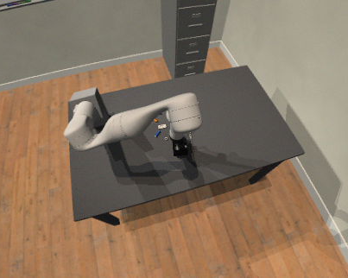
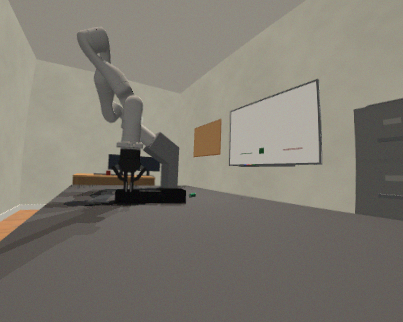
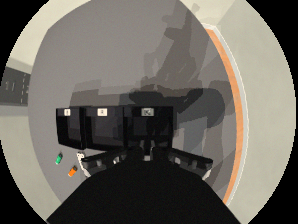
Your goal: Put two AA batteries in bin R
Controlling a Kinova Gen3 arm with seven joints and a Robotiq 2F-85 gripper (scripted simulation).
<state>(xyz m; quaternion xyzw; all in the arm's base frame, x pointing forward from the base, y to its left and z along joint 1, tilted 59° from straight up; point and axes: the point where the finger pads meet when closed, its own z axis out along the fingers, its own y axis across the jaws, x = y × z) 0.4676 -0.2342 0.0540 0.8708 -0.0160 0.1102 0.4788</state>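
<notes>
Now: hand 8 cm to the right of the black bin, 4 cm short of it and 3 cm above it. Round my hand: grey ring (9 cm to the left, 5 cm below, 4 cm behind); white block (18 cm to the left, 5 cm below, 5 cm behind); blue AA battery (13 cm to the left, 9 cm behind, 4 cm below).
</notes>
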